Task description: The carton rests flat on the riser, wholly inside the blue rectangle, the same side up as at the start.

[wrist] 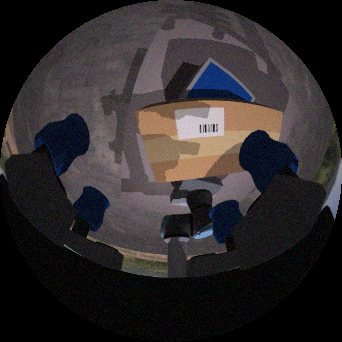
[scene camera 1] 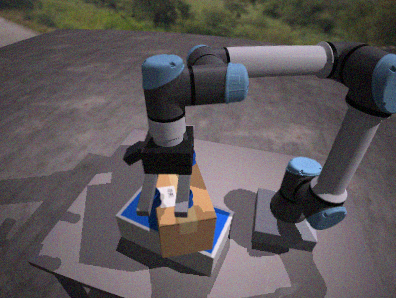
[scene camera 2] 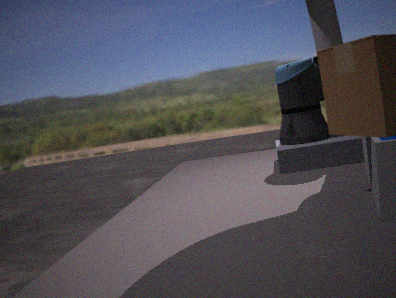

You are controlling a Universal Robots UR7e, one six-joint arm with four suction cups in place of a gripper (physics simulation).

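Places are measured from the arm's base along level axes (x back, y right, z up), in millimetres.
Where they show: end effector, tool point: (wrist: 159, 181) (scene camera 1: 172, 180); arm's base, origin of the base link: (wrist: 198, 197) (scene camera 1: 288, 208) (scene camera 2: 305, 139).
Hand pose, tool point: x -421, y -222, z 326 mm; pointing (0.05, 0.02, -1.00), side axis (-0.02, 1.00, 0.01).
Observation:
Things, the pixels of their top centre, and the offset from my tool point. Level surfaces: height alone.
- brown carton, middle of its top: (wrist: 229, 142) (scene camera 1: 178, 181) dx -1, dy +116, dz -113 mm
- light grey riser, middle of its top: (wrist: 207, 118) (scene camera 1: 175, 214) dx -12, dy +117, dz -269 mm
- blue rectangle, middle of its top: (wrist: 207, 118) (scene camera 1: 175, 214) dx -12, dy +117, dz -269 mm
- grey table, its level: dz -389 mm
A brown carton (scene camera 1: 186, 239) (scene camera 2: 352, 92) (wrist: 210, 142) with a white barcode label on top lies flat, label up, across the light grey riser (scene camera 1: 142, 237) (scene camera 2: 384, 175). The blue rectangle (scene camera 1: 131, 211) (wrist: 215, 80) on the riser's top shows on both sides of the carton in the scene camera 1 view. The carton's near end sticks out past the blue and over the riser's edge. My gripper (scene camera 1: 172, 200) (wrist: 162, 182), with its blue suction cups, is above the carton, open and apart from it. The carton's far end is partly hidden behind the gripper.
The arm's base stands on a grey block (scene camera 1: 265, 232) (scene camera 2: 320, 155) to the right of the riser in the scene camera 1 view. Both stand on the grey table (scene camera 1: 235, 155). The arm reaches over from the right, and shadows cross the table.

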